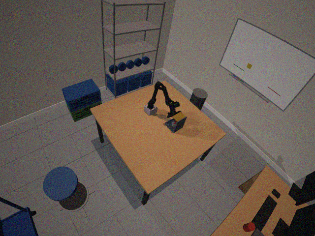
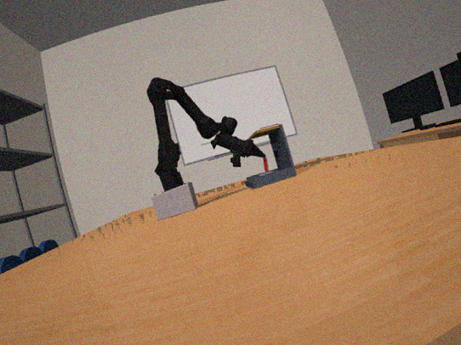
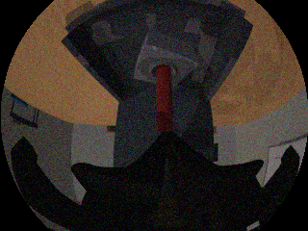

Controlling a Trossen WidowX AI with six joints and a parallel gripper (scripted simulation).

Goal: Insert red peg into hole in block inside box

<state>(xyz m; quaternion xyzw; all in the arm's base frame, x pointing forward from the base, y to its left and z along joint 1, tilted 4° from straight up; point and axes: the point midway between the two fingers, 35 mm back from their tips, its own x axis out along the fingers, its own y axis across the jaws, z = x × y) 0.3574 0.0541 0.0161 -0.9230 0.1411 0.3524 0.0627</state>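
The red peg lies 4 cm below my gripper tip and 1 cm behind it. From my gripper tip the other things lie so: yellow roof (10 cm above, 2 cm ahead, 1 cm to the right); then box back wall (7 cm ahead, 2 cm to the right).
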